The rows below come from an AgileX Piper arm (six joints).
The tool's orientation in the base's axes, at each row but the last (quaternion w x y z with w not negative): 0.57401 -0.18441 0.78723 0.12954; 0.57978 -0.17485 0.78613 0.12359; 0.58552 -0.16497 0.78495 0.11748; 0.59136 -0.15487 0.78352 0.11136; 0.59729 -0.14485 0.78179 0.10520; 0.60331 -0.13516 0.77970 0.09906; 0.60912 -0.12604 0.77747 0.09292; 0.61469 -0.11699 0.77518 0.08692; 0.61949 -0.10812 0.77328 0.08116; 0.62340 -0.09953 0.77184 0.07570; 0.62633 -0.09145 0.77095 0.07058
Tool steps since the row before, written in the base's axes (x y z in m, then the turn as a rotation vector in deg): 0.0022 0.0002 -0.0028 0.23 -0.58 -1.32; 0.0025 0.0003 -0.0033 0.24 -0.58 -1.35; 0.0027 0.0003 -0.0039 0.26 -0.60 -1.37; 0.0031 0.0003 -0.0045 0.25 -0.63 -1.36; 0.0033 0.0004 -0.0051 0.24 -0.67 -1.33; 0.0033 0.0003 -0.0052 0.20 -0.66 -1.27; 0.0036 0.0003 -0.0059 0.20 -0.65 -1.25; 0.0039 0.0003 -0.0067 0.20 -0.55 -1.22; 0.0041 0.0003 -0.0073 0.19 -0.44 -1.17; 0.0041 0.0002 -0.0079 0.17 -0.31 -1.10; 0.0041 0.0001 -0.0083 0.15 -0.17 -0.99
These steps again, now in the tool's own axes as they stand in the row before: 0.0020 -0.0008 0.0028 1.28 -0.61 0.36; 0.0024 -0.0007 0.0033 1.30 -0.62 0.38; 0.0030 -0.0008 0.0036 1.32 -0.64 0.40; 0.0035 -0.0008 0.0041 1.31 -0.67 0.37; 0.0041 -0.0007 0.0045 1.29 -0.70 0.34; 0.0042 -0.0008 0.0044 1.24 -0.68 0.29; 0.0049 -0.0008 0.0048 1.22 -0.67 0.29; 0.0057 -0.0008 0.0053 1.19 -0.57 0.31; 0.0062 -0.0007 0.0055 1.13 -0.46 0.32; 0.0069 -0.0008 0.0056 1.06 -0.33 0.32; 0.0073 -0.0008 0.0056 0.95 -0.19 0.31
